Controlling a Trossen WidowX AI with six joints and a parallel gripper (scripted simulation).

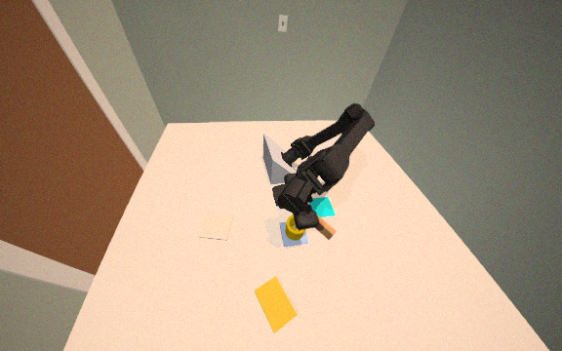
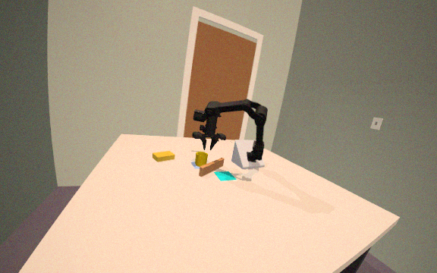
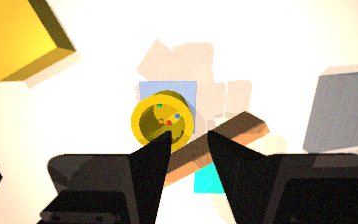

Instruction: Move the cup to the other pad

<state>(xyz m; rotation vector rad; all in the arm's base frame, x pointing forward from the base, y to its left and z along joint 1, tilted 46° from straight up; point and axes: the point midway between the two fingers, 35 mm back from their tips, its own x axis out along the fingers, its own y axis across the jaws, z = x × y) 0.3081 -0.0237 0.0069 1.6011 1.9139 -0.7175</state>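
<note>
My gripper tip is now 30 mm short of the light blue pad and 100 mm above it. Also, from my gripper tip: cream pad (20 mm behind, 270 mm to the right, 90 mm below); then wooden block (20 mm behind, 70 mm to the left, 80 mm below); then cyan pad (70 mm behind, 140 mm to the left, 100 mm below).
</note>
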